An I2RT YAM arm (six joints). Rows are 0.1 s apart.
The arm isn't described. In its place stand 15 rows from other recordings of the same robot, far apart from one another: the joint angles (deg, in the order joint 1, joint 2, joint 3, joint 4, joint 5, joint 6), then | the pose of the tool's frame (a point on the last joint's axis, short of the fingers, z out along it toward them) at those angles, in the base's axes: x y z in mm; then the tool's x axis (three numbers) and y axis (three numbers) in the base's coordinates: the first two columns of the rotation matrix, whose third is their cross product.
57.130, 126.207, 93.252, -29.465, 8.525, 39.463 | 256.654, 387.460, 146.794, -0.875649, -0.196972, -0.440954, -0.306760, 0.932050, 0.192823
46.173, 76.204, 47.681, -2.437, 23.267, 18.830 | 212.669, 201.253, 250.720, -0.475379, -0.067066, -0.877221, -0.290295, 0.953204, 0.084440
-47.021, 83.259, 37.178, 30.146, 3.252, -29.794 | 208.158, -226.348, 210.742, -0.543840, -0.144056, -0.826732, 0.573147, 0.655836, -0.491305
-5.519, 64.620, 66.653, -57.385, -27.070, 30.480 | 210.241, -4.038, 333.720, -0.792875, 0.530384, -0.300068, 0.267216, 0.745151, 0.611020
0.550, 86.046, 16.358, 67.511, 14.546, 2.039 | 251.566, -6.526, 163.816, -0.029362, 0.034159, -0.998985, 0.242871, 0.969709, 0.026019
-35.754, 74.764, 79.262, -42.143, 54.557, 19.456 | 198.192, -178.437, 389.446, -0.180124, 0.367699, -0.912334, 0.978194, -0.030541, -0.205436
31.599, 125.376, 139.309, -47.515, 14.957, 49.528 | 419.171, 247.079, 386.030, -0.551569, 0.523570, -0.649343, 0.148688, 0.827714, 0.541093
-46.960, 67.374, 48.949, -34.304, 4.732, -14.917 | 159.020, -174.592, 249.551, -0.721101, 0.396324, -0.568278, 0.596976, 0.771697, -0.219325
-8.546, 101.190, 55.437, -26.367, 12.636, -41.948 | 313.853, -55.038, 135.360, -0.841297, -0.533166, -0.089184, -0.471862, 0.804794, -0.360075
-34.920, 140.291, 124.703, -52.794, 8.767, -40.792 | 419.523, -299.498, 172.621, -0.976799, -0.105531, -0.186351, -0.034832, 0.936859, -0.347968
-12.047, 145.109, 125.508, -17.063, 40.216, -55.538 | 551.318, -141.162, 178.428, -0.879478, -0.456088, -0.136023, -0.104681, 0.464170, -0.879538
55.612, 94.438, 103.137, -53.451, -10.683, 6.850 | 192.757, 293.326, 396.346, -0.500387, -0.523610, -0.689525, -0.831536, 0.512476, 0.214281
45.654, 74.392, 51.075, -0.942, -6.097, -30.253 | 205.208, 215.357, 280.943, 0.144284, -0.569089, -0.809519, -0.817401, 0.392528, -0.421635
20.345, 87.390, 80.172, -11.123, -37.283, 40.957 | 326.013, 143.887, 373.770, -0.757525, 0.275352, -0.591892, -0.422649, 0.484138, 0.766145
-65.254, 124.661, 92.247, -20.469, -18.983, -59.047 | 208.974, -425.718, 164.122, -0.837696, -0.119870, -0.532819, 0.113184, 0.916329, -0.384097
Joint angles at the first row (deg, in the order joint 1, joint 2, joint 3, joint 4, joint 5, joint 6):
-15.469, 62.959, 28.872, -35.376, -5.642, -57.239
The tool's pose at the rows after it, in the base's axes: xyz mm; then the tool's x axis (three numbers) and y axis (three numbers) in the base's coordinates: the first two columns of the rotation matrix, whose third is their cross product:
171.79, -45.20, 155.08, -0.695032, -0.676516, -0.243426, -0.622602, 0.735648, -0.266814
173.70, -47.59, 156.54, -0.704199, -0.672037, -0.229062, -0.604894, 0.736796, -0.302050
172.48, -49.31, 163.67, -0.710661, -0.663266, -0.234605, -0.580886, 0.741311, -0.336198
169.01, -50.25, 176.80, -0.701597, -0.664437, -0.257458, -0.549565, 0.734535, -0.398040
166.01, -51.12, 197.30, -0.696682, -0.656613, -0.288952, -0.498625, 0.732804, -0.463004
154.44, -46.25, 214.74, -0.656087, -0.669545, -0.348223, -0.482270, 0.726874, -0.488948
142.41, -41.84, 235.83, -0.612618, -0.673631, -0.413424, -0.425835, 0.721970, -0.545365
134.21, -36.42, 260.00, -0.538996, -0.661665, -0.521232, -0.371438, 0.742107, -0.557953
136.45, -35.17, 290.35, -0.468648, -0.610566, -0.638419, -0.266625, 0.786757, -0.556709
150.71, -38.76, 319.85, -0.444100, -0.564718, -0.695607, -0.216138, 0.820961, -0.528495
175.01, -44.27, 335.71, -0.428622, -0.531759, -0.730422, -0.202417, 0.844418, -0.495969
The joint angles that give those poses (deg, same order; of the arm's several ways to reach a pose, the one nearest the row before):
-15.467, 64.001, 28.515, -33.641, -3.626, -57.040
-15.649, 63.952, 28.630, -32.459, -1.655, -56.870
-16.084, 62.062, 29.068, -32.811, -0.649, -56.537
-16.523, 58.093, 29.561, -33.171, 0.177, -56.776
-16.867, 53.917, 31.559, -34.585, 1.213, -56.170
-16.965, 47.993, 32.584, -37.721, -1.328, -56.312
-16.965, 41.643, 33.997, -39.226, -2.471, -55.471
-16.903, 37.398, 36.759, -39.922, -6.737, -52.682
-16.700, 36.829, 40.922, -36.642, -8.926, -46.744
-16.625, 41.724, 47.536, -35.393, -9.668, -42.672
-16.284, 48.331, 52.362, -32.573, -10.647, -39.915

